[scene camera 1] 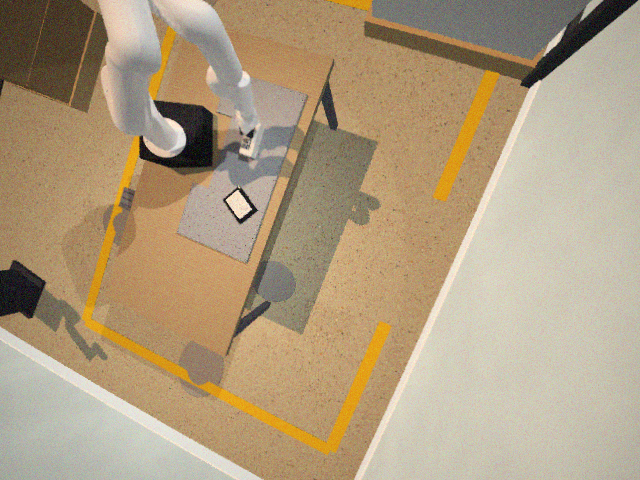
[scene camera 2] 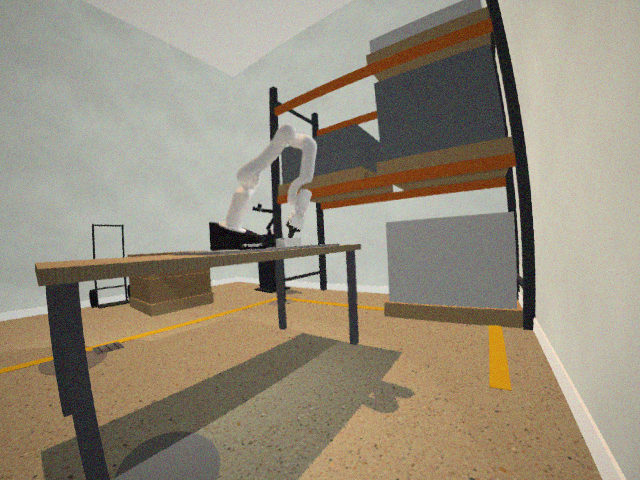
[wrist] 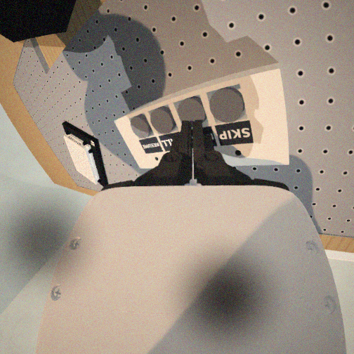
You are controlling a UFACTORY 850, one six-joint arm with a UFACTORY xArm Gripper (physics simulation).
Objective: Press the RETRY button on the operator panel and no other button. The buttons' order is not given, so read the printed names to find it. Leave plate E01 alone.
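Observation:
The white operator panel [scene camera 1: 248,153] [scene camera 2: 281,242] [wrist: 270,110] lies on the grey perforated board. In the wrist view it has a row of round grey buttons. The SKIP label [wrist: 235,133] is beside the largest-looking button [wrist: 227,104]. The label ending in "LL" [wrist: 166,141] is partly hidden, and the RESUME label [wrist: 151,145] is at the far end. My gripper [scene camera 2: 292,235] [wrist: 192,135] is shut and empty. Its tips overlap the near edge of the button [wrist: 191,106] next to SKIP and hide most of its label. RETRY cannot be read. Contact is unclear.
A black-edged white plate [scene camera 1: 239,204] [wrist: 81,157] lies on the perforated board [scene camera 1: 211,222], apart from the panel; its print is unreadable. The arm's black base [scene camera 1: 199,134] [scene camera 2: 227,237] stands on the wooden table [scene camera 1: 170,289] [scene camera 2: 103,266]. A tall rack [scene camera 2: 273,149] stands behind.

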